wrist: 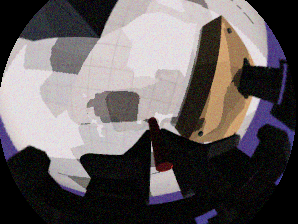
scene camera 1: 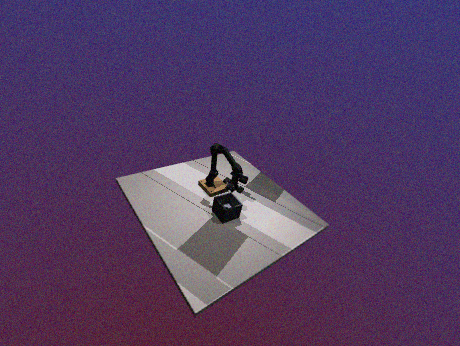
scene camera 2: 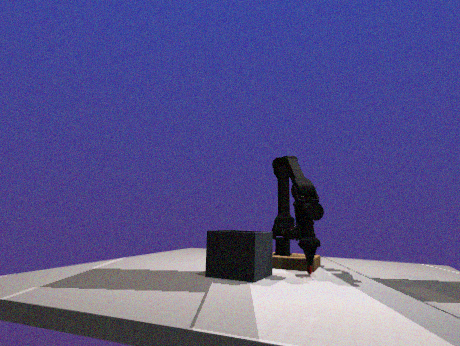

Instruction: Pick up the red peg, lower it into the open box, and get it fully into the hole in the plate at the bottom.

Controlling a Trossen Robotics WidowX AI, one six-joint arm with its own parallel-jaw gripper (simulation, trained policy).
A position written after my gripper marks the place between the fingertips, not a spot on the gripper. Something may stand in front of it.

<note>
I see my gripper [scene camera 2: 309, 264] and a dark box [scene camera 2: 240, 255].
My gripper also shows in the wrist view [wrist: 155, 132].
</note>
